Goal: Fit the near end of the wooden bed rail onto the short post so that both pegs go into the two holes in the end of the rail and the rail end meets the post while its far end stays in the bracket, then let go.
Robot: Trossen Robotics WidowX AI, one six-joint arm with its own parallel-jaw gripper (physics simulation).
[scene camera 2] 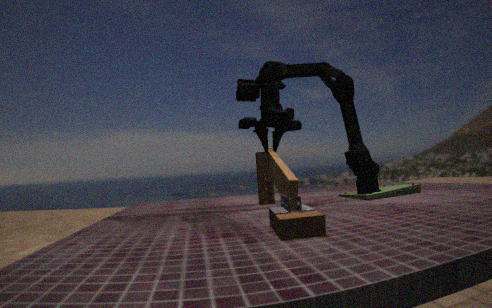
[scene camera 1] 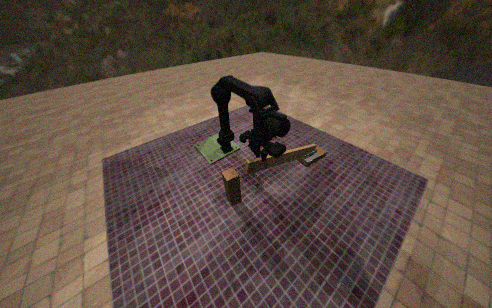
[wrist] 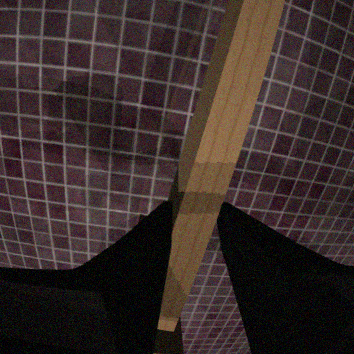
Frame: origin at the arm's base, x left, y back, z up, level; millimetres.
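Seen in the pictures: gripper, between the fingertips: [scene camera 2: 270,153] [scene camera 1: 261,159] [wrist: 194,209]; arm's base, origin of its link: [scene camera 2: 369,192] [scene camera 1: 226,148].
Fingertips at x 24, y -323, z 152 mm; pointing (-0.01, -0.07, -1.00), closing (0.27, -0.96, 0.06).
Observation:
Pixels of each thing's middle, then the offset from my fingertips to it. "*": a spot on its surface instead. Level surfaces: height alone.
- wooden bed rail, middle of its body: [scene camera 2: 277,170] [scene camera 1: 285,157] dx +142, dy -4, dz -54 mm
- short post, a spot on its surface: [scene camera 2: 263,181] * dx -122, dy -17, dz -88 mm
- bracket block, middle of its body: [scene camera 2: 294,220] [scene camera 1: 311,155] dx +358, dy -7, dz -150 mm
- purple tiled mat, height of its surface: dz -168 mm
The wooden bed rail [scene camera 1: 286,156] [scene camera 2: 284,167] [wrist: 225,115] slopes up from its far end, at the bracket, to its raised near end. My gripper [scene camera 1: 263,157] [scene camera 2: 270,149] [wrist: 194,209] is shut on the rail near that raised end, one finger on each side. The short post [scene camera 1: 233,189] [scene camera 2: 263,181] stands upright on the mat. In scene camera 1's view a gap shows between the rail's near end and the post. The bracket block [scene camera 1: 304,163] [scene camera 2: 300,227] sits under the far end; exactly how that end sits is too small to tell. Pegs and holes cannot be made out.
The arm's base stands on a green plate [scene camera 1: 209,153] [scene camera 2: 400,190] at the back in scene camera 1's view. The post, bracket and plate rest on a purple tiled mat [scene camera 1: 175,240] [scene camera 2: 150,260] [wrist: 75,125]. Tan paving [scene camera 1: 60,150] lies around the mat.

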